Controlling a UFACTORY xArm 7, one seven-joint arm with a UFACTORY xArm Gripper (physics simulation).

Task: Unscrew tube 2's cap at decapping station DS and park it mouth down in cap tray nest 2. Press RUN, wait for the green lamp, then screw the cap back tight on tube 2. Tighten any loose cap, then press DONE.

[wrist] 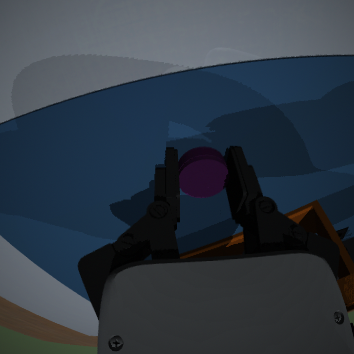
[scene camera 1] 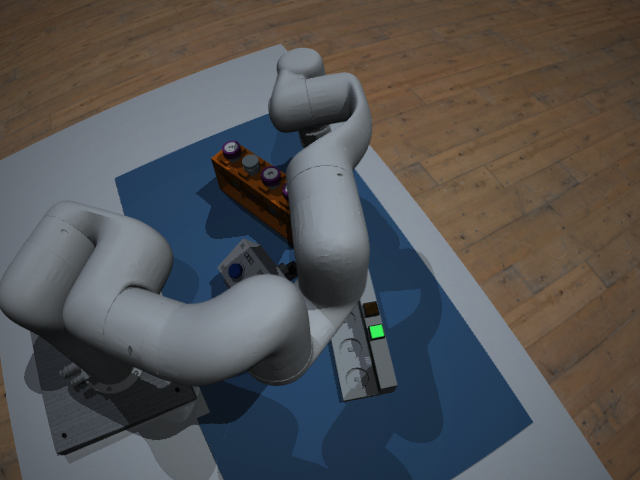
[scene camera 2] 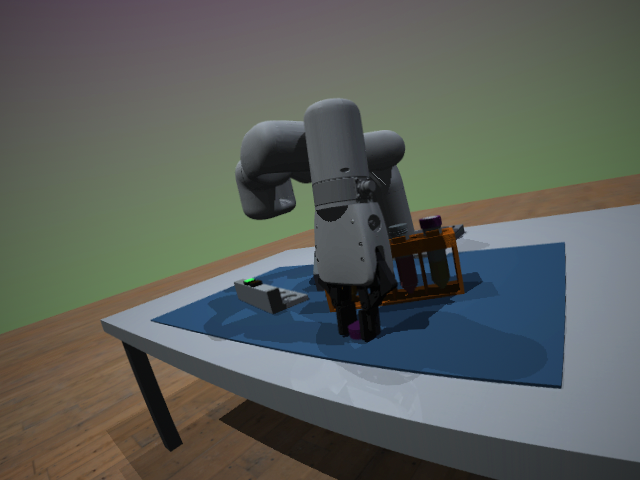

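Seen in the pictures: gripper, fingertip midpoint: (wrist: 201,161) (scene camera 2: 359,334); arm's base at its link origin: (scene camera 1: 113,360).
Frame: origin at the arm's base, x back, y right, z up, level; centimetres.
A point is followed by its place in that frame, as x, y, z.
Note:
A purple cap (scene camera 2: 354,330) {-54.8, -10.4, -0.1} (wrist: 203,177) {-53.4, -10.5, 0.0} is at the mat in front of the rack, between the two black fingers. My gripper (scene camera 2: 357,326) {-53.6, -10.3, -1.3} (wrist: 201,161) {-53.6, -10.3, -1.3} is shut on this cap, a finger against each side. Whether the cap touches the mat is hard to tell. A tube with a bare grey threaded top (scene camera 1: 250,163) {-39.0, -12.9, 10.5} (scene camera 2: 398,228) {-40.8, -14.1, 10.2} stands in the orange rack (scene camera 1: 225,178) {-36.3, -20.9, 1.0} (scene camera 2: 421,242) {-41.6, -17.5, 7.6}, next to a purple-capped tube (scene camera 1: 231,148) {-38.1, -18.2, 10.7} (scene camera 2: 430,222) {-39.9, -19.0, 10.1}. Another capped tube (scene camera 1: 270,176) {-40.1, -7.9, 10.7} stands on its other side. The cap tray (scene camera 1: 338,361) {-31.7, 22.0, -0.3} shows round nests. The green lamp (scene camera 1: 376,331) {-38.5, 22.7, 3.9} (scene camera 2: 249,280) {-38.7, 22.5, 3.8} is lit.
A grey console with a blue button (scene camera 1: 235,270) {-26.5, 1.2, 5.6} stands between the rack and the arm's base. The arm hides part of the rack and tray in scene camera 1. The orange rack (wrist: 308,210) {-44.4, -1.9, -1.0} is close behind the fingers in the wrist view. The blue mat (scene camera 2: 496,356) {-58.7, -27.7, -1.4} ends at the pale table edge.

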